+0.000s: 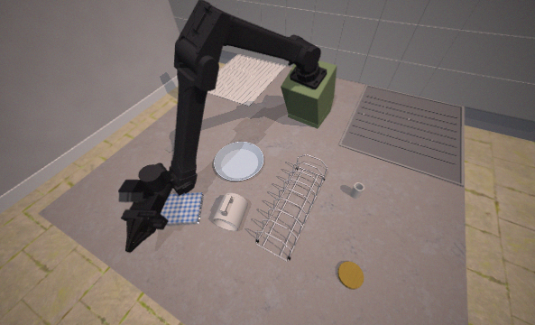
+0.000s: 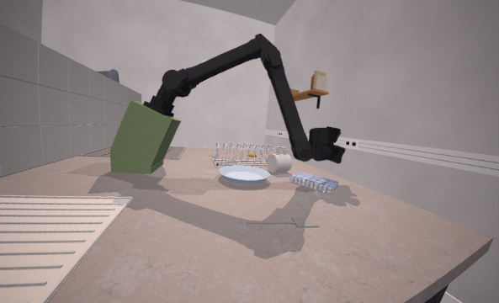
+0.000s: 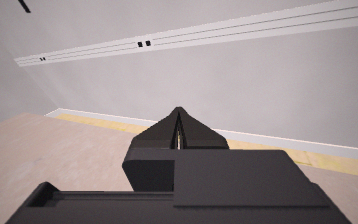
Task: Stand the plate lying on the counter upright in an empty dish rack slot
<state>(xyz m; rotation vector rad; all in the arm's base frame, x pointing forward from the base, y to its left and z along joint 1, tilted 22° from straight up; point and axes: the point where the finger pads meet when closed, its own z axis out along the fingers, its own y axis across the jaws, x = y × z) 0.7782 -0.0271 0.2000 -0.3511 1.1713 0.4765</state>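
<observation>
The pale blue plate is 44 cm behind my hand, 12 cm below it and 5 cm to the right of it. Also, from my hand: grey drain mat (106 cm behind, 40 cm to the left, 13 cm below); disc (48 cm to the left, 34 cm behind, 12 cm below); small white cup (59 cm behind, 38 cm to the left, 12 cm below).
</observation>
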